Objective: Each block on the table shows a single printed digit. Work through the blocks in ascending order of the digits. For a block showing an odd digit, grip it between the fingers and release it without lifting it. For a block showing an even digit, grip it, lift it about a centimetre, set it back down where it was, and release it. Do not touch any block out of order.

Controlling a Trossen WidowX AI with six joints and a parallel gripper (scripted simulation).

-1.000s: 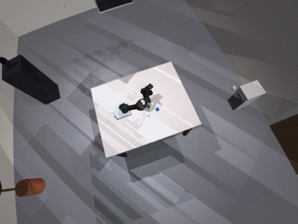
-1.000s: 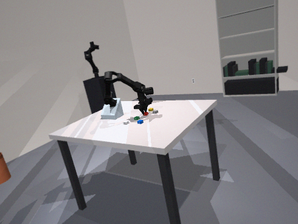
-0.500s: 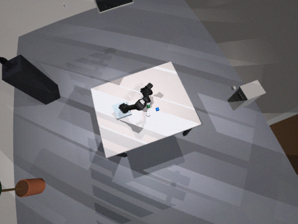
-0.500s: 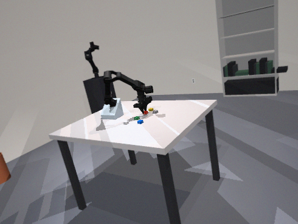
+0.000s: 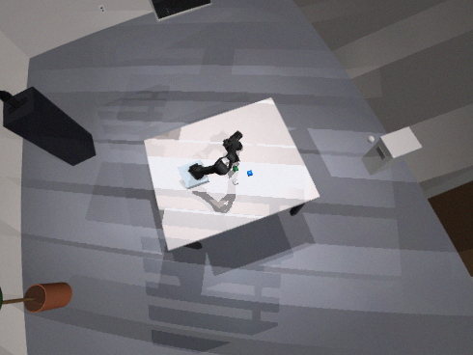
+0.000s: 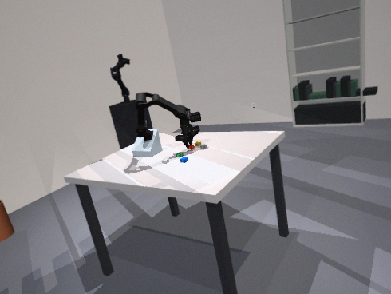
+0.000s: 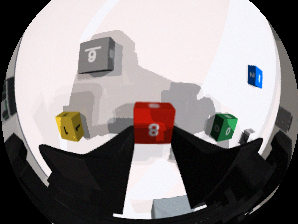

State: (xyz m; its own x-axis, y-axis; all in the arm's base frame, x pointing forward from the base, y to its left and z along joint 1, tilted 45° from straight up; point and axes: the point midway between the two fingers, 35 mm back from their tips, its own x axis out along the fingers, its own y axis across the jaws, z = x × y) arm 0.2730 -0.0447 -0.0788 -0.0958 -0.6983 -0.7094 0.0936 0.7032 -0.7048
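Right now my gripper tip is 80 mm short of the grey block, 50 mm to the right of it and 10 mm above it. From my gripper tip the other things lie so: green block (20 mm behind, 100 mm to the right, 10 mm below); then yellow block (100 mm to the left, 10 mm below); then red block (10 mm ahead).
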